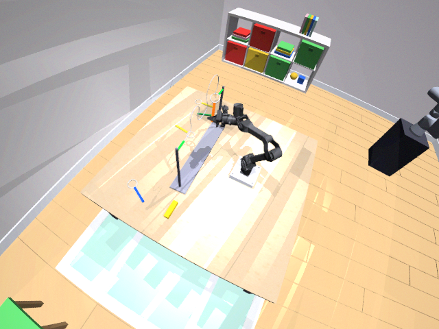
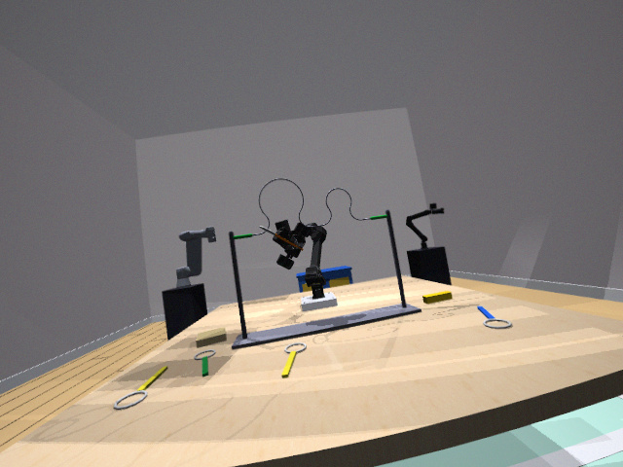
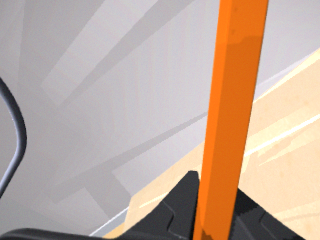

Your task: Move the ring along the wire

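The orange-handled ring is 7 cm to the right of my gripper tip and 5 cm above it. Also, from my gripper tip: blue-handled ring (52 cm to the left, 29 cm below, 20 cm ahead); yellow block (51 cm to the left, 28 cm below, 7 cm behind); tan block (38 cm to the right, 28 cm below, 5 cm behind).
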